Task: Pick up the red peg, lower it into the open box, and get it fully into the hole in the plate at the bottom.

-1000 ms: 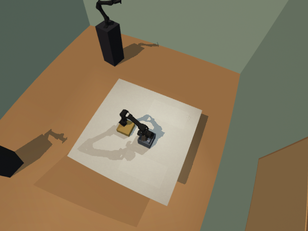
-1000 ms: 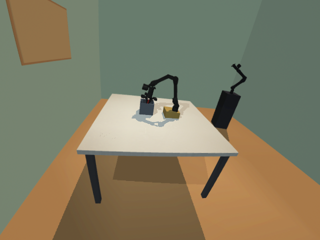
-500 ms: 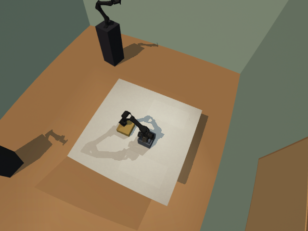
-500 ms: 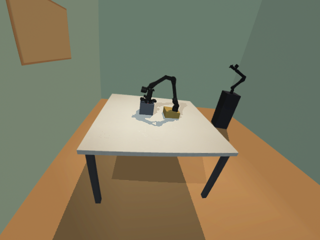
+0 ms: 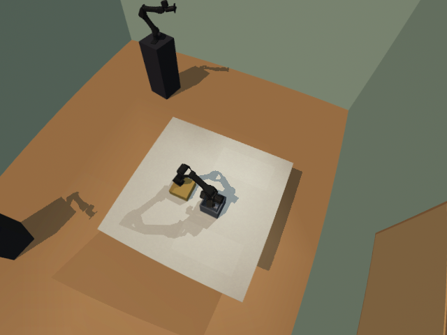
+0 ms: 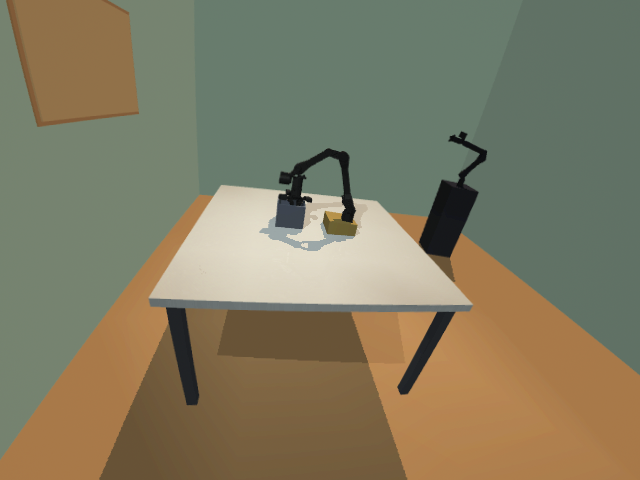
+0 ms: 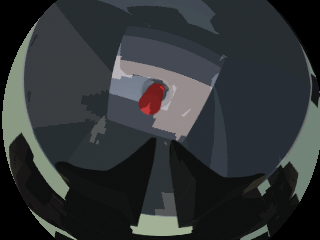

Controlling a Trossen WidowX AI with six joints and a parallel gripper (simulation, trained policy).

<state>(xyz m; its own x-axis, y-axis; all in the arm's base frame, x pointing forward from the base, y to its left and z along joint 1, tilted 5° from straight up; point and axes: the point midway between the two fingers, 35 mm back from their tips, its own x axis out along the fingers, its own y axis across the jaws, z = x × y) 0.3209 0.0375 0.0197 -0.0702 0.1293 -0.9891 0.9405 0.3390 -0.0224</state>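
Right now the red peg is 2 cm ahead of my gripper tip, 3 cm to the right of it and 3 cm below it. Also, from my gripper tip: light grey plate (2 cm ahead, 3 cm to the right, 3 cm below).
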